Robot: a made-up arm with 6 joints.
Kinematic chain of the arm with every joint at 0, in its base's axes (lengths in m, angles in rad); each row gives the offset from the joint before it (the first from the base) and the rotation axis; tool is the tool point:
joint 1: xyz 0 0 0.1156 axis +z
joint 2: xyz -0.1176 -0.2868 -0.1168 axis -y
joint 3: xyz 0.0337 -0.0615 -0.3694 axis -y
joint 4: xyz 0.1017 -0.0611 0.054 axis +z
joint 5: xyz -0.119 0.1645 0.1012 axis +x
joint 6: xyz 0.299 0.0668 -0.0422 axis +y
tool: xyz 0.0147 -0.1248 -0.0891
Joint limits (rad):
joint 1: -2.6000..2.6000
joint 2: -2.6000..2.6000
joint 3: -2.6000..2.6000
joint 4: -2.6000..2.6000
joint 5: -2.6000..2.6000
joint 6: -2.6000..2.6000
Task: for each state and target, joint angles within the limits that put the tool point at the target. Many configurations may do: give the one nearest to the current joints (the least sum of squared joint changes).
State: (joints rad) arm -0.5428 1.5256 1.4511 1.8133 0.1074 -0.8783
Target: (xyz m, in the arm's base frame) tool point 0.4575 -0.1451 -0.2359
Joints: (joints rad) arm 0.3740 1.1752 1.5406 2.2702 0.3952 -0.9349
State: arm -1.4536 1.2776 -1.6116 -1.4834 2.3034 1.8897
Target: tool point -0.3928 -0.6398 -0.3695
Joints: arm -1.3288 0.9220 -1.8466 -1.7088 2.3787 1.5139
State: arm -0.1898 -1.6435 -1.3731 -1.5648 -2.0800 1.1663
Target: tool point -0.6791 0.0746 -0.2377
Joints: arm -0.9098 -1.8906 -0.4989 -1.3664 -1.8626 1.1941
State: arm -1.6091 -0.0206 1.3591 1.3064 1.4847 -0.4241
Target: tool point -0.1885 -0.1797 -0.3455
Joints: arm -1.7966 0.8372 1.5173 1.3936 1.2213 -0.3437
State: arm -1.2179 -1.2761 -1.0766 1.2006 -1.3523 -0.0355
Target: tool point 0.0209 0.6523 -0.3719
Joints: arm -1.9736 -1.3491 -1.4150 0.8270 -1.3788 -0.1649
